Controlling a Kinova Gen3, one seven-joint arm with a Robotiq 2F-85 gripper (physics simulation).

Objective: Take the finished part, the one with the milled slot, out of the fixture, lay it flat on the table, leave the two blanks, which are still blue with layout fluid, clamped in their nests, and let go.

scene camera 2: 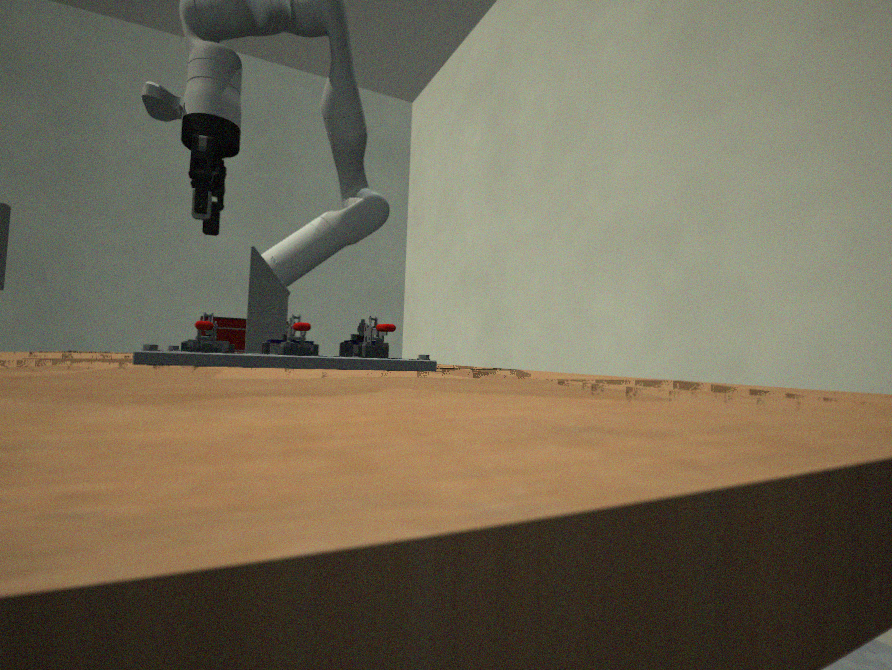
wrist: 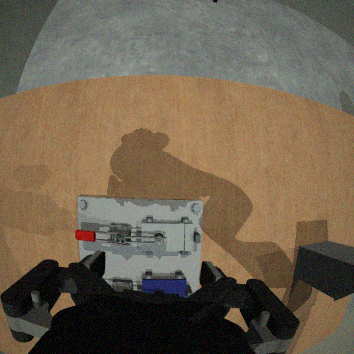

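Pixels of known places: gripper, fingertip midpoint: (scene camera 2: 206, 227) (wrist: 152, 267); arm's base at its link origin: (scene camera 2: 270, 273).
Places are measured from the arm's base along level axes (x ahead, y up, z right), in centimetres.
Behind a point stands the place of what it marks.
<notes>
My gripper (scene camera 2: 206, 216) {x 42.1, y -1.0, z 8.2 cm} (wrist: 152, 267) {x 42.1, y -1.0, z 8.2 cm} is open and empty, pointing down high above the fixture plate (scene camera 2: 288, 361) {x 56.0, y -19.1, z -3.5 cm} (wrist: 125, 262) {x 46.9, y -18.4, z 0.9 cm}. In the wrist view, a bare light grey part (wrist: 175, 236) {x 38.3, y -16.8, z 7.3 cm} sits in the nest at the plate's far end, under a clamp with a red handle (wrist: 85, 235) {x 53.5, y -14.8, z 6.1 cm}. A thin dark line crosses it near its right end; I cannot tell if this is the slot. A blue blank (wrist: 164, 286) {x 39.4, y -16.3, z -2.4 cm} sits in the nest nearer the gripper, partly hidden by it. The third nest is hidden in the wrist view. Scene camera 2 shows three red-handled clamps on the plate.
A dark grey upright panel (scene camera 2: 266, 313) {x 6.8, y -9.9, z 0.3 cm} stands behind the plate by the arm's base, with a red box (scene camera 2: 230, 333) near it. In the wrist view a dark grey block (wrist: 325, 265) {x 6.8, y -10.0, z 2.0 cm} rises right of the plate. The arm's shadow falls across the wooden table (wrist: 240, 125) {x 26.3, y -19.9, z 30.1 cm}.
</notes>
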